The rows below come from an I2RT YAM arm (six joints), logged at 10 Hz.
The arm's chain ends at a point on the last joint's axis. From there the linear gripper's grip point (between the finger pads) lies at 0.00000 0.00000 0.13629 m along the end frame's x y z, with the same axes.
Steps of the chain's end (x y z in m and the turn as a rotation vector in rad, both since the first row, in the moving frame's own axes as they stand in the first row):
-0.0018 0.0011 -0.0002 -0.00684 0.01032 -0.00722
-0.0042 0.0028 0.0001 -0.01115 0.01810 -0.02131
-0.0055 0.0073 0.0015 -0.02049 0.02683 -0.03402
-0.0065 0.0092 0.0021 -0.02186 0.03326 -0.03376
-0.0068 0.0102 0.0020 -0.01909 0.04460 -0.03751
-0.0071 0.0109 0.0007 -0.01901 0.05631 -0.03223
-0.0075 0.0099 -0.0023 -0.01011 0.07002 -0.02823
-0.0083 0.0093 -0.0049 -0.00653 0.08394 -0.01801
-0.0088 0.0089 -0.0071 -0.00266 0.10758 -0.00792
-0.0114 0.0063 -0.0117 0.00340 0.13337 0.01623
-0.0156 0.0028 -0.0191 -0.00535 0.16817 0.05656
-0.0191 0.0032 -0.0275 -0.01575 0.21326 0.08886
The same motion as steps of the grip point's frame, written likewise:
-0.0004 0.0020 -0.0002 -0.00684 0.01032 -0.00722
-0.0017 0.0043 0.0001 -0.01115 0.01810 -0.02131
-0.0018 0.0100 0.0014 -0.02049 0.02683 -0.03402
-0.0019 0.0121 0.0020 -0.02186 0.03326 -0.03376
-0.0007 0.0127 0.0018 -0.01909 0.04460 -0.03751
0.0006 0.0134 0.0005 -0.01901 0.05631 -0.03223
0.0021 0.0111 -0.0026 -0.01011 0.07002 -0.02823
0.0031 0.0101 -0.0054 -0.00653 0.08394 -0.01801
0.0058 0.0092 -0.0079 -0.00266 0.10758 -0.00792
0.0067 0.0060 -0.0129 0.00340 0.13337 0.01623
0.0072 0.0042 -0.0210 -0.00535 0.16817 0.05656
0.0096 0.0066 -0.0306 -0.01575 0.21326 0.08886

